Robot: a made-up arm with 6 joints.
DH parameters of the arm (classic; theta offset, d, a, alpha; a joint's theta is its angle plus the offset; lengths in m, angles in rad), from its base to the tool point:
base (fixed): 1.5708 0.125 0 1.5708
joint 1: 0 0.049 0.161 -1.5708
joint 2: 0 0.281 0.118 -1.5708
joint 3: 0 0.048 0.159 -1.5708
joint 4: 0 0.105 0.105 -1.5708
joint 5: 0 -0.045 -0.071 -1.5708
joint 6: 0.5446 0 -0.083 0
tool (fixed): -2.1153 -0.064 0 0
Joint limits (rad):
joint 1: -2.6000..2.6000
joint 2: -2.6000..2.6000
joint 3: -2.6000..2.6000
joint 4: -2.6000..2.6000
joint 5: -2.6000..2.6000
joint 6: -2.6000..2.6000
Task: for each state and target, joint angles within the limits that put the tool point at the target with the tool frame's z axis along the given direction. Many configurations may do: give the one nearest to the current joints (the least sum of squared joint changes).
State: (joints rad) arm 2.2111 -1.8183 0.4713 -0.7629 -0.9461 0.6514
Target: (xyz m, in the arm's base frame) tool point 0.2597 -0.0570 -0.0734 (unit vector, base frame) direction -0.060 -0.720 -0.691
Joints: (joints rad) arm 2.5373 -2.4476 -0.3561 -0.4696 -0.1815 0.4236
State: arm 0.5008 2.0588 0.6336 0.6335 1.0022 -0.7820
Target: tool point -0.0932 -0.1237 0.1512 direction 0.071 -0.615 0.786
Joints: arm 0.6675 2.2083 0.0151 0.4875 0.0841 -0.5699
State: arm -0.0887 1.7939 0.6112 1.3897 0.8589 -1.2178
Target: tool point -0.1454 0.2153 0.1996 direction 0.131 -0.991 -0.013
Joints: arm 0.7036 1.3465 0.5299 0.8933 1.1654 -0.4914
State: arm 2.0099 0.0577 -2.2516 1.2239 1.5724 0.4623
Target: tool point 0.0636 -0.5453 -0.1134 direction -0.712 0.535 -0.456
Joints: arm 2.5967 0.4983 -2.6000 1.8639 1.5285 0.8400
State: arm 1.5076 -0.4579 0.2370 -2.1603 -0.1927 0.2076
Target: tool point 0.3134 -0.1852 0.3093 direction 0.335 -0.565 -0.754
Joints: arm 2.1425 -1.4571 -0.0049 -2.2596 0.4914 0.1212
